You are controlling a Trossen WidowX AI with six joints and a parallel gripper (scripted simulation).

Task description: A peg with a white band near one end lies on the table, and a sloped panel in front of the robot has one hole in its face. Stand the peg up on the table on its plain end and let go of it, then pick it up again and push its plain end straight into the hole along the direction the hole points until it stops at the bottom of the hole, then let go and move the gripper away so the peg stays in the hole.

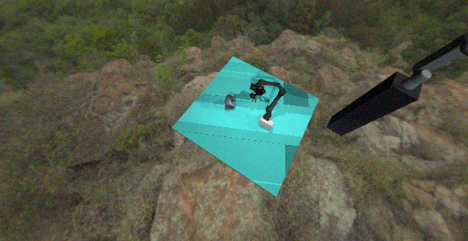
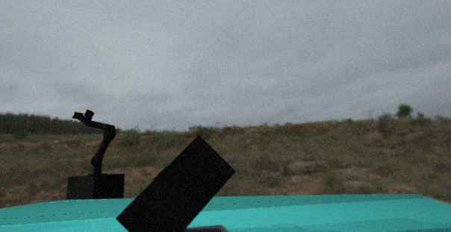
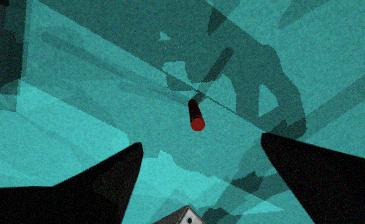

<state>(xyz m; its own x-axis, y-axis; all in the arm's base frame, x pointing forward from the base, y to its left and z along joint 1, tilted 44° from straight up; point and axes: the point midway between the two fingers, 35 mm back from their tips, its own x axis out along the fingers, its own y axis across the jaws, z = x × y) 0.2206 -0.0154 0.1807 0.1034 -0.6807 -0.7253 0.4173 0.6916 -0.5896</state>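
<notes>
My gripper tip is now 6 cm above the red peg. Round my gripper tip: dark sloped panel: 22 cm to the left, 22 cm ahead, 5 cm below.
</notes>
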